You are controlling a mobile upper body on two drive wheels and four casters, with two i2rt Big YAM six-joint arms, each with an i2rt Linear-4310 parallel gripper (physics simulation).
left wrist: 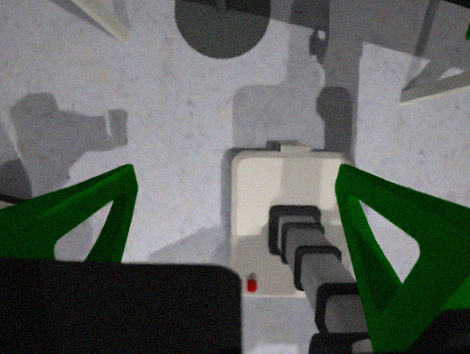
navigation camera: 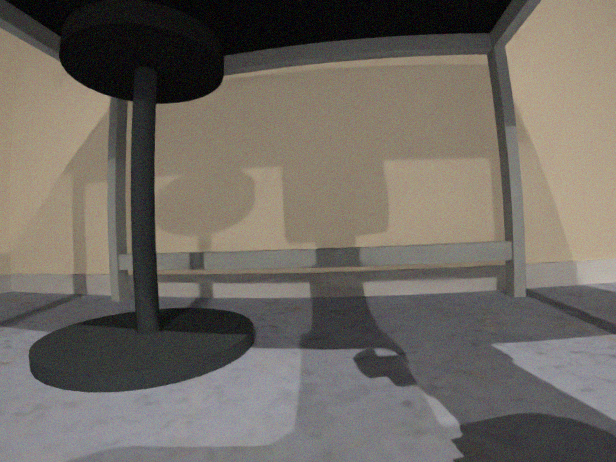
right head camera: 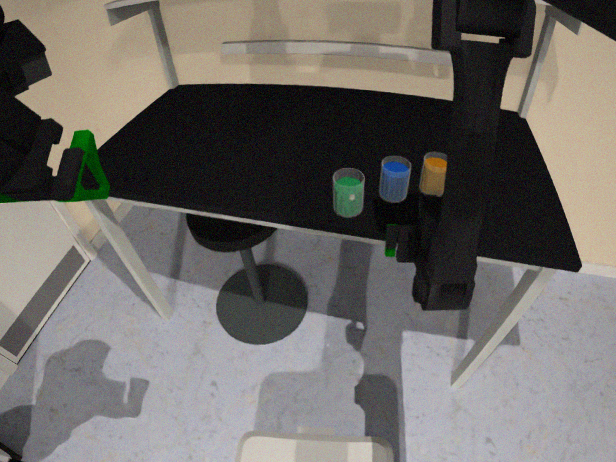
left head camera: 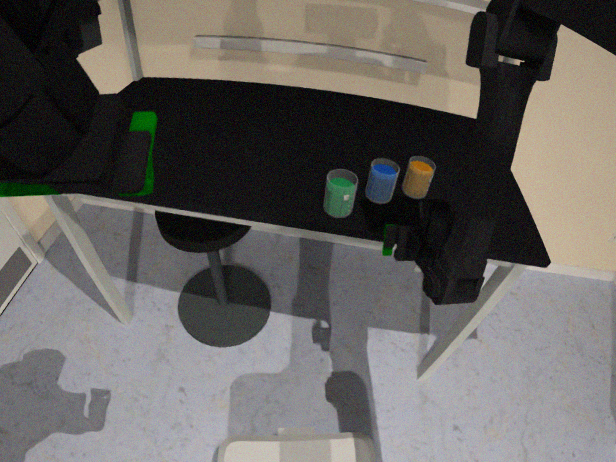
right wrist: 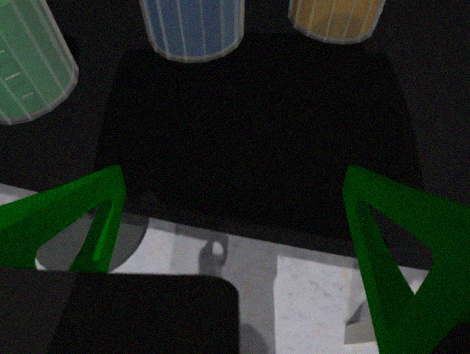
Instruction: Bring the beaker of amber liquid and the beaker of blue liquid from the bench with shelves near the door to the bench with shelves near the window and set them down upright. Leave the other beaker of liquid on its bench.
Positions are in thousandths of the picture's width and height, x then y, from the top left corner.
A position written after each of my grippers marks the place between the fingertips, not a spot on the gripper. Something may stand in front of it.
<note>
In view: my left gripper (left head camera: 171,406), my right gripper (left head camera: 658,492), a blue beaker (right head camera: 642,371), an amber beaker (left head camera: 683,369) and a green beaker (right head camera: 564,397).
The blue beaker also shows in the left head camera view (left head camera: 623,378). The amber beaker shows as well in the right head camera view (right head camera: 702,389). The green beaker also shows in the left head camera view (left head camera: 554,399). The left wrist view misses the blue beaker: it is out of frame. The navigation camera view does not show the blue beaker: it is out of frame.
</note>
